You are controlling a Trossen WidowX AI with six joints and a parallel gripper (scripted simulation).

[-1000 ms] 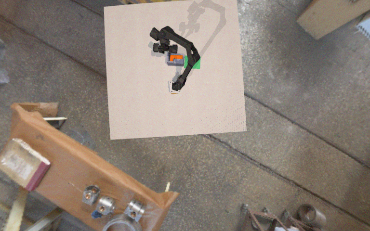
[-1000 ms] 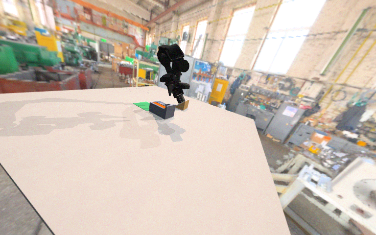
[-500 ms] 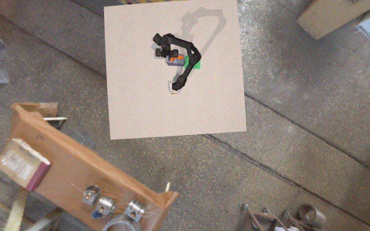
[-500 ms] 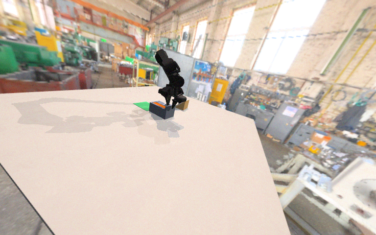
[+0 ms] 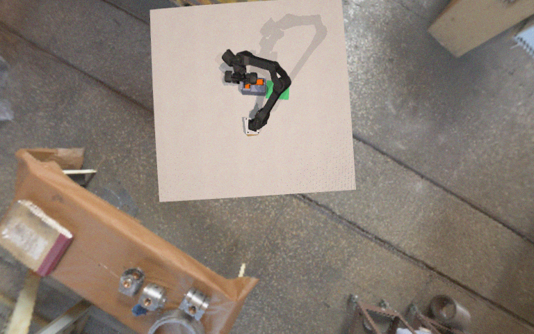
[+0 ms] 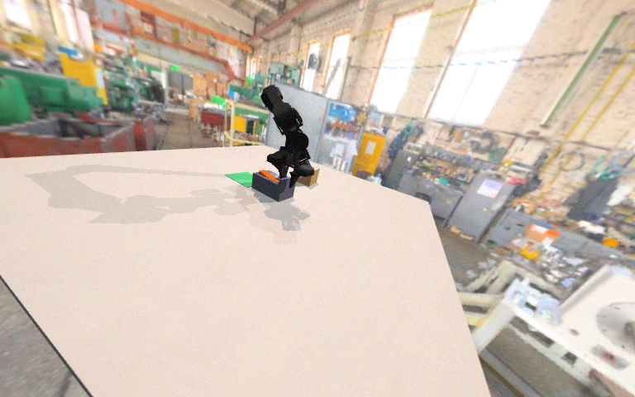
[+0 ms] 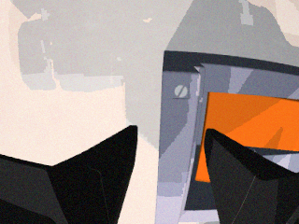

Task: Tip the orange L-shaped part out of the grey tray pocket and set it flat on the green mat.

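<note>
Right now the orange L-shaped part is 60 mm to the right of my gripper tip and 10 mm below it. Also, from my gripper tip: green mat (10 mm behind, 220 mm to the right, 70 mm below).
</note>
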